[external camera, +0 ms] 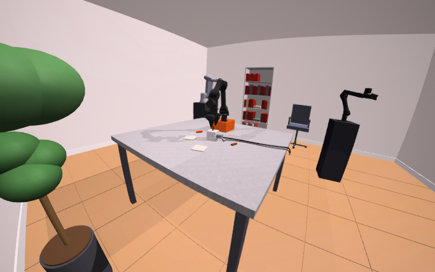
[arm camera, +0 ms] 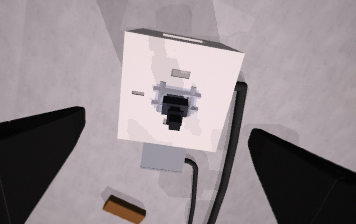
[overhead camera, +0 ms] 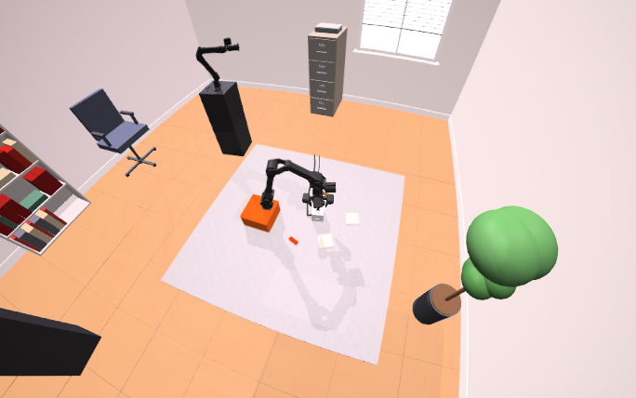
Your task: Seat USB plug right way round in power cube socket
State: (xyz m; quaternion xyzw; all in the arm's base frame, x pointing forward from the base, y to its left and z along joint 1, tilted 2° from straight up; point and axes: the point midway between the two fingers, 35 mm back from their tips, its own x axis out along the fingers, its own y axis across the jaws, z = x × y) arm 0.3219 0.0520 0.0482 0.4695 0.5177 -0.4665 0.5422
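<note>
Right now my gripper tip is 20 mm above the black usb plug. The rest, counted from my gripper tip: red block: 210 mm to the right, 120 mm behind, 110 mm below; then usb socket: 40 mm below; then brown block: 190 mm to the left, 110 mm below, 10 mm ahead.
</note>
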